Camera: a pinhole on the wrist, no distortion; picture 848 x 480 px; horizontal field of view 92.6 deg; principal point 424.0 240.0 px. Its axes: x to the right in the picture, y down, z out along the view. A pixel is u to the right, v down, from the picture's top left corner.
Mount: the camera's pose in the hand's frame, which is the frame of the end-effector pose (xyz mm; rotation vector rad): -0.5 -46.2 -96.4 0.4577 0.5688 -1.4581
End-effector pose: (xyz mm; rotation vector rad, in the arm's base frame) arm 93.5 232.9 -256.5 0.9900 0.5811 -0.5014
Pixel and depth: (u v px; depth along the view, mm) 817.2 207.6 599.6
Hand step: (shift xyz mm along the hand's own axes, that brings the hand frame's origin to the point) 14.8 -874.7 20.9
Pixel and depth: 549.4 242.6 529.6
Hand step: 50.3 -498.7 219.8
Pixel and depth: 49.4 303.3 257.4
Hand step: 55.1 -12.9 250.4
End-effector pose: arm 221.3 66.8 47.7 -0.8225 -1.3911 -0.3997
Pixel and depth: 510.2 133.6 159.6
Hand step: -28.3 -173.4 10.6
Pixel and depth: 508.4 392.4 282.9
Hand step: 130.2 -258.1 84.8
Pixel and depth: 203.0 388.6 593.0
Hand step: 257.3 -138.2 558.3
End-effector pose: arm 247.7 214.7 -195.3 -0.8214 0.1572 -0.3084
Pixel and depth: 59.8 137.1 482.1
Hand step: -93.1 -7.3 555.6
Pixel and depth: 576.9 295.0 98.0
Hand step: 21.7 -134.3 -42.6
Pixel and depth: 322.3 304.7 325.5
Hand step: 76.1 -177.0 207.5
